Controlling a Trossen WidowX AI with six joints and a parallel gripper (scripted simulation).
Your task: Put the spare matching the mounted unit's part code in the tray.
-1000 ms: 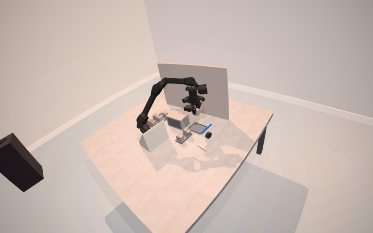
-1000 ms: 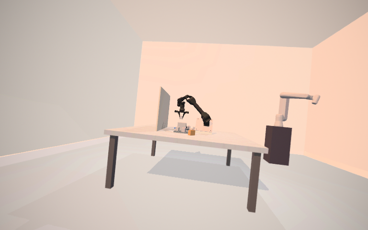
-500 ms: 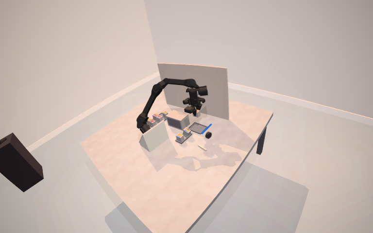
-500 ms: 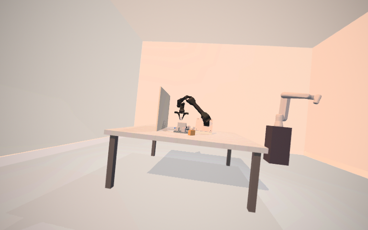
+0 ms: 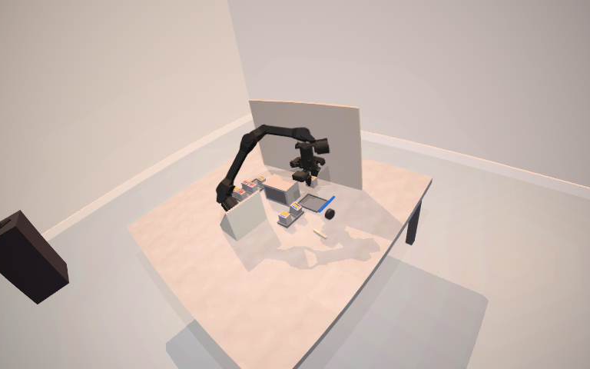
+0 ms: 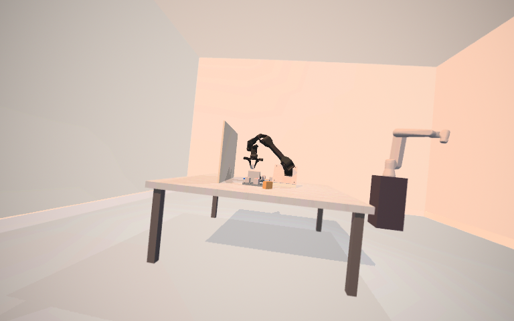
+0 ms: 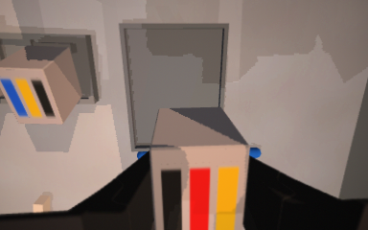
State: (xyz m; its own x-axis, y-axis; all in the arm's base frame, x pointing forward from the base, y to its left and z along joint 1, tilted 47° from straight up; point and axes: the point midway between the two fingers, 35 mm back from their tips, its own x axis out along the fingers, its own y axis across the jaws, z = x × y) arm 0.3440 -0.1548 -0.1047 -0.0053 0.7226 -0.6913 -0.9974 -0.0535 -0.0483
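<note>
Right now my gripper tip is 10 mm past the grey tray, 10 mm to the right of it and 110 mm above it. The rest, counted from my gripper tip: black puck 50 mm behind, 140 mm to the right, 90 mm below; blue rod 20 mm ahead, 60 mm to the right, 110 mm below; spare block 20 mm above.
</note>
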